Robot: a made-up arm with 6 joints.
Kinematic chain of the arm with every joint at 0, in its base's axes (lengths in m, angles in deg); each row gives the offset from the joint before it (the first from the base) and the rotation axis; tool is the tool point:
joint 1: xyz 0 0 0.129 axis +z
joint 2: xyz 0 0.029 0 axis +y
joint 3: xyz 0 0 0.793 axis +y
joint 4: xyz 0 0 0.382 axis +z
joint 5: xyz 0 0 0 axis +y
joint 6: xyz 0 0 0.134 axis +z
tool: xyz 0 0 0
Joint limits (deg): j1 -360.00..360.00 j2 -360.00..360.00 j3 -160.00..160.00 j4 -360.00..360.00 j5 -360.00..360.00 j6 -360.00..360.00
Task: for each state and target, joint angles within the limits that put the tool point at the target. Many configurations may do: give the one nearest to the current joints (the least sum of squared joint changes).
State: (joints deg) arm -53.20 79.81 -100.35 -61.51 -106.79 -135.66
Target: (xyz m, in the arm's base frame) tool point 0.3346 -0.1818 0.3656
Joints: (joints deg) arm -46.83 73.97 -147.24 -42.63 -87.11 -135.66
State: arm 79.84 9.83 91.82 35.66 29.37 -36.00
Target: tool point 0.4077 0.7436 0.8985
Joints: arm 57.76 25.21 55.50 36.52 16.61 -36.00
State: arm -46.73 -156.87 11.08 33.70 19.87 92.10
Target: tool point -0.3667 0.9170 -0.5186
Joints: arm -64.31 -142.15 42.78 32.42 32.06 92.10
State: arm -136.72 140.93 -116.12 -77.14 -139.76 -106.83
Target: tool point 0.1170 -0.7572 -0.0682
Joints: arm -90.92 126.15 -100.78 -83.10 -131.19 -106.83
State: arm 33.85 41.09 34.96 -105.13 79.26 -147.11
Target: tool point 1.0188 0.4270 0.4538
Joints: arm 27.87 61.05 41.35 -103.04 78.15 -147.11
